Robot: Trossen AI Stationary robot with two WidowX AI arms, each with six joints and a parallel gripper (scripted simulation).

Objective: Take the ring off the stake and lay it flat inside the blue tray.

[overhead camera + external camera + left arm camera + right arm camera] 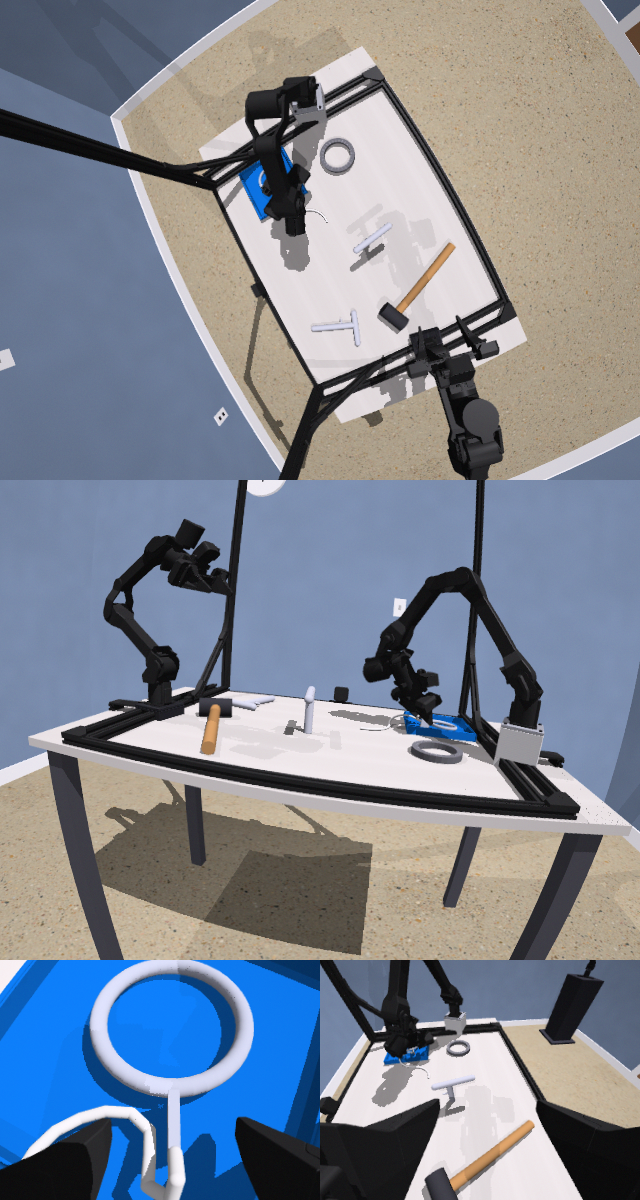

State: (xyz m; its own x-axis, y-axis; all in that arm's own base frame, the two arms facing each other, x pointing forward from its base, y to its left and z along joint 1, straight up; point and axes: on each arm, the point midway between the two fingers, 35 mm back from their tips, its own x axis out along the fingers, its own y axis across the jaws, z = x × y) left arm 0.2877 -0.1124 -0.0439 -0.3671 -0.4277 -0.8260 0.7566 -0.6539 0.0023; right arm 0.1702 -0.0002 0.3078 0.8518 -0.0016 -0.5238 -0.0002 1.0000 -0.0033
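The blue tray lies 40 mm behind my left hand, 60 mm to the left of it and 40 mm below it.
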